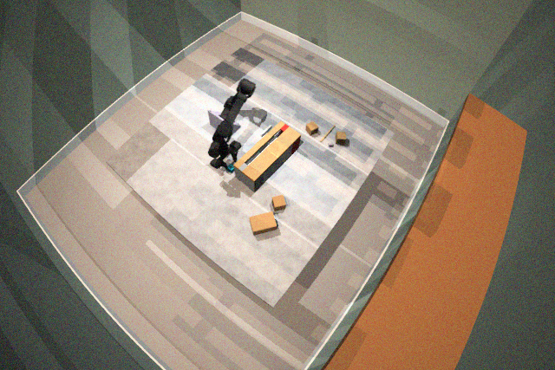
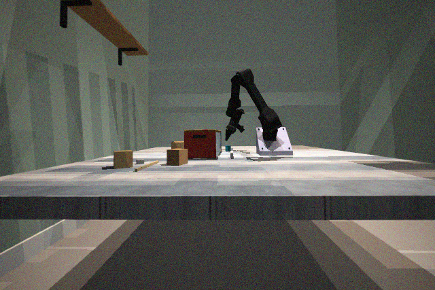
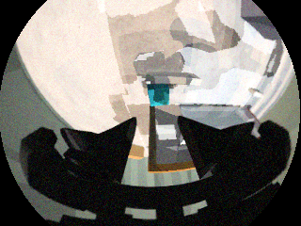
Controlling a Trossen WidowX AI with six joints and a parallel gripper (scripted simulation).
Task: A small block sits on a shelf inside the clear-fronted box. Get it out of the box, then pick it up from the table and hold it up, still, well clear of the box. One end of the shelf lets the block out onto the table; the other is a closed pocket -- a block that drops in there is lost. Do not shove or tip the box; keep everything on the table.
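Now: the teal block 1 cm behind my gripper tip and 5 cm below it. Round my gripper tip: tan-topped box: 6 cm ahead, 18 cm to the left; tan cube: 32 cm ahead, 3 cm to the left, 4 cm below; flat tan block: 34 cm ahead, 11 cm to the right, 4 cm below.
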